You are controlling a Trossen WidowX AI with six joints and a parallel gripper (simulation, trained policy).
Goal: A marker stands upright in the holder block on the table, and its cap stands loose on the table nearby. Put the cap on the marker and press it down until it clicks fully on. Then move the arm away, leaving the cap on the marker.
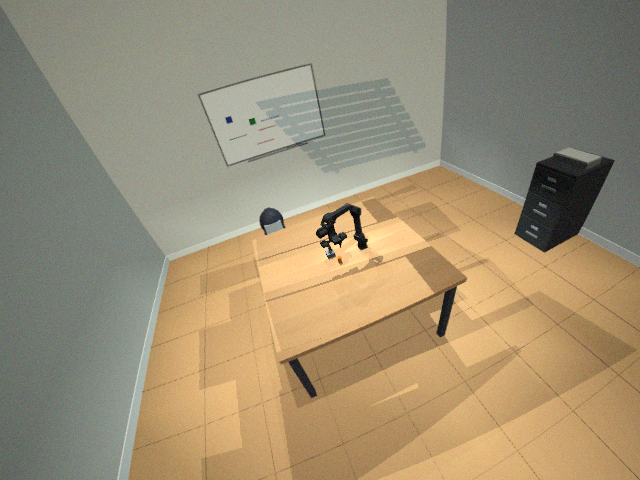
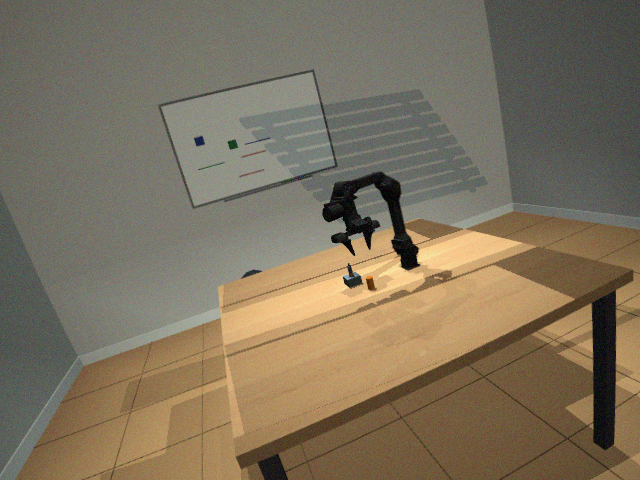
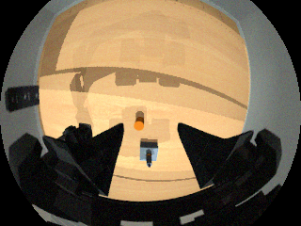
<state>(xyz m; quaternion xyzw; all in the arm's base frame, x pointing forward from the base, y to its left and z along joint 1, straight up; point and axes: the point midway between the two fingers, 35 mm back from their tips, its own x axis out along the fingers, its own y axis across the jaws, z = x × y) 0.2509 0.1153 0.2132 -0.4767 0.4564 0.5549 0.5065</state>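
The orange cap is 20 mm behind my gripper tip, 50 mm to the right of it and 150 mm below it. From my gripper tip the other things lie so: holder block: 10 mm ahead, 160 mm to the right, 160 mm below.
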